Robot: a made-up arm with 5 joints.
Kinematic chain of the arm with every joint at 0, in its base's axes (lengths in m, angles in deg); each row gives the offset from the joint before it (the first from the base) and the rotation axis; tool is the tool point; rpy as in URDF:
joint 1: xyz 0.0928 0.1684 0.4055 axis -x
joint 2: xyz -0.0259 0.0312 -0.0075 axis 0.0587 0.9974 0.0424
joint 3: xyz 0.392 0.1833 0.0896 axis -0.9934 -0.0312 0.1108
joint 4: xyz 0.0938 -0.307 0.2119 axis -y
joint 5: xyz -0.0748 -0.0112 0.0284 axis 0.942 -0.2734 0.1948
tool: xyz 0.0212 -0.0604 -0.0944 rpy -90 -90 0
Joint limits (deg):
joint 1: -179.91..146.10
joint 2: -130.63..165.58
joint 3: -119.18..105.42
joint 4: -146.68..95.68
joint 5: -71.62..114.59
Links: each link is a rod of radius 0.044 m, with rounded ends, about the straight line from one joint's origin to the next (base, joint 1, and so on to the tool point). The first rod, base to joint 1, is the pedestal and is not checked.
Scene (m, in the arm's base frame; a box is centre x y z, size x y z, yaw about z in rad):
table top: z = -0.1
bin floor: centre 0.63 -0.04 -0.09 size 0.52 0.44 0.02 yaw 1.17
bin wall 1: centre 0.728 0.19 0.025 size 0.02 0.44 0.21 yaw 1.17
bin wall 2: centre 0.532 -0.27 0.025 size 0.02 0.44 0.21 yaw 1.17
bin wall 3: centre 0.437 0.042 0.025 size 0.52 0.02 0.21 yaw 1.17
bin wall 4: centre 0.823 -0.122 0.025 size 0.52 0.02 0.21 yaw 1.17
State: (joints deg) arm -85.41 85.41 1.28 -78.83 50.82
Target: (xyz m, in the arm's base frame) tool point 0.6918 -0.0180 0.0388
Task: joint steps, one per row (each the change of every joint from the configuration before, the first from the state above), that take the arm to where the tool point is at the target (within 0.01 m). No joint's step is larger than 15 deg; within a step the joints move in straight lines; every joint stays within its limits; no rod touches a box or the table.
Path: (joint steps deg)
1: -13.20 -11.52 6.22 -6.08 -11.53
2: -13.19 -11.52 6.22 -6.08 -11.54
3: -13.20 -11.51 6.22 -6.08 -11.53
4: -13.19 -11.52 6.21 -6.08 -11.53
5: -13.20 -11.52 6.22 -6.08 -11.54
6: -13.19 -11.52 6.22 -6.08 -11.53

